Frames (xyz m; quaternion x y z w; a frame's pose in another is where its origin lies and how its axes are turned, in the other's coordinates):
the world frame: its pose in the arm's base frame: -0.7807 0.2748 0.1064 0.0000 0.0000 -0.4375 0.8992
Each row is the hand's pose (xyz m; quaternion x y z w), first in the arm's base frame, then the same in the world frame.
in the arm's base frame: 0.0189 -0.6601 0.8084 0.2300 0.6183 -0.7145 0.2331
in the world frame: 1.2291 0.0521 0.7020 -0.0637 0.6566 -0.5405 0.5222
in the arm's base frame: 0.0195 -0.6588 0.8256 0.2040 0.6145 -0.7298 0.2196
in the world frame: 1.2284 0.0534 0.7192 -0.0854 0.6418 -0.5602 0.5167
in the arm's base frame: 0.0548 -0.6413 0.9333 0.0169 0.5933 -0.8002 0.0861
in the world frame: 1.2365 0.0920 0.8269 -0.2444 0.5409 -0.6819 0.4275
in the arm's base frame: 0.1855 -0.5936 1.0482 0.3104 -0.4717 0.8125 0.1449
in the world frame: 1.2796 0.2243 0.9418 -0.4855 0.2884 -0.7940 0.2252
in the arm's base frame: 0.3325 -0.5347 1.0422 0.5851 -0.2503 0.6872 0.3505
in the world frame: 1.3240 0.3763 0.9358 0.6356 0.0309 0.7713 0.0145
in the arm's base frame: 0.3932 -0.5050 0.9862 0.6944 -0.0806 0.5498 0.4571
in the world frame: 1.3381 0.4424 0.8798 0.6597 0.2313 0.6944 0.1705
